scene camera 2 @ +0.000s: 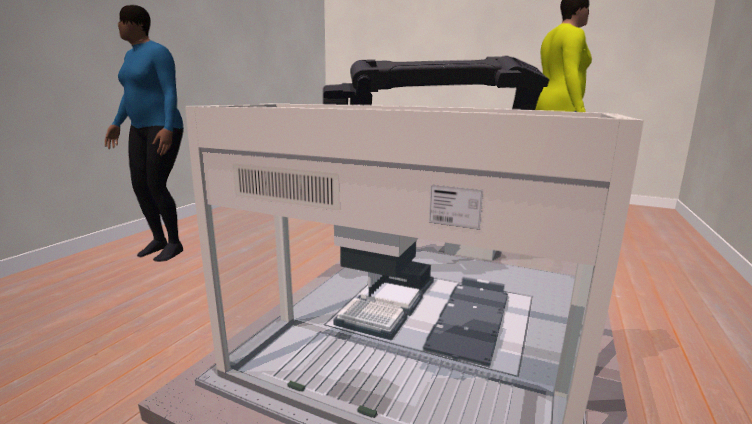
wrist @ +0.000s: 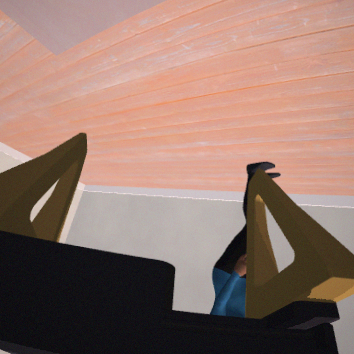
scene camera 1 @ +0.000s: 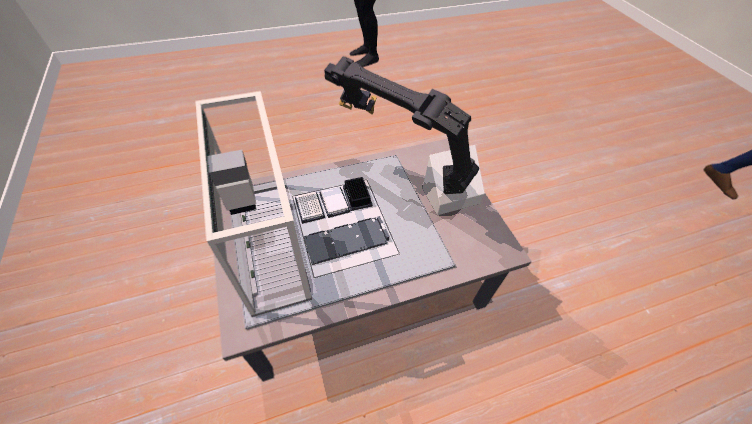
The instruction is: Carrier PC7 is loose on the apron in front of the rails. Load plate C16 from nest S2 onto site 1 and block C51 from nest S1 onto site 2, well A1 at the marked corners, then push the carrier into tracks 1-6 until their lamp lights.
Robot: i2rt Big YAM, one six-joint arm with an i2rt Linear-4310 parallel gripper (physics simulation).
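Frame: origin at the arm's base, x back, y right, z up, level; metres.
Where they show: gripper, fingertip midpoint: (wrist: 172,158) (scene camera 1: 362,110); arm's base at its link origin: (scene camera 1: 452,179).
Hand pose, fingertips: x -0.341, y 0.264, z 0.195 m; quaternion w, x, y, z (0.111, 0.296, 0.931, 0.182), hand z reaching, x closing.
Observation:
Each offset is from my fingertips to the top centre of the thing. "pt": to the spot under its first point.
The dark grey carrier {dx -0.138, dy -0.410, dz -0.284 m} (scene camera 1: 344,247) (scene camera 2: 463,342) lies flat on the white apron beside the rails (scene camera 1: 279,265) (scene camera 2: 389,379); no labware stands on it. Beside it, in a row, sit a white plate with a grid of wells (scene camera 1: 308,205) (scene camera 2: 371,316), a plain white-topped piece {dx -0.158, dy -0.205, dz -0.288 m} (scene camera 1: 333,201) (scene camera 2: 396,294) and a taller black block {dx -0.054, dy -0.188, dz -0.260 m} (scene camera 1: 358,191) (scene camera 2: 416,274). The labels C16, C51, S1 and S2 cannot be read. My gripper (scene camera 1: 358,106) (wrist: 172,158) is open and empty, high up and well away from the labware. The enclosure hides it in scene camera 2.
A pale open-topped enclosure (scene camera 1: 250,230) (scene camera 2: 410,136) stands over the rails. A grey boxy head {pt dx -0.478, dy -0.413, dz +0.046 m} (scene camera 1: 235,194) (scene camera 2: 376,260) hangs inside it. Small green blocks (scene camera 2: 296,385) sit at the rails' far ends. A person in blue (scene camera 2: 150,84) and one in yellow (scene camera 2: 563,68) stand beyond the table.

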